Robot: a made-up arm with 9 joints. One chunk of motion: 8 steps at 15 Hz.
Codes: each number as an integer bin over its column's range. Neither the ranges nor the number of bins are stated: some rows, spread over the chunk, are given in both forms.
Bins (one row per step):
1: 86 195 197 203 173 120 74 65 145
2: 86 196 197 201 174 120 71 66 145
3: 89 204 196 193 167 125 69 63 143
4: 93 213 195 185 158 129 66 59 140
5: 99 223 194 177 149 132 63 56 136
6: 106 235 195 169 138 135 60 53 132
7: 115 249 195 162 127 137 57 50 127
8: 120 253 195 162 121 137 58 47 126
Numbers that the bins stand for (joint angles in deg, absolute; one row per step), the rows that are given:
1: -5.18 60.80 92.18 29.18 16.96 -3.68 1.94 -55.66 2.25
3: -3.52 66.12 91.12 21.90 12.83 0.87 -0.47 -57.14 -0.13
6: 5.88 84.44 90.06 4.43 -7.11 9.98 -4.82 -64.53 -13.26
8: 13.61 95.08 90.06 -0.67 -18.79 11.80 -5.79 -68.97 -20.41
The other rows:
2: -5.18 61.39 92.18 27.73 17.65 -3.68 0.49 -54.92 2.25
4: -1.31 71.44 90.06 16.08 6.65 4.52 -1.92 -60.09 -3.71
5: 2.01 77.35 89.00 10.25 0.46 7.25 -3.37 -62.31 -8.48
7: 10.85 92.71 90.06 -0.67 -14.67 11.80 -6.27 -66.75 -19.22

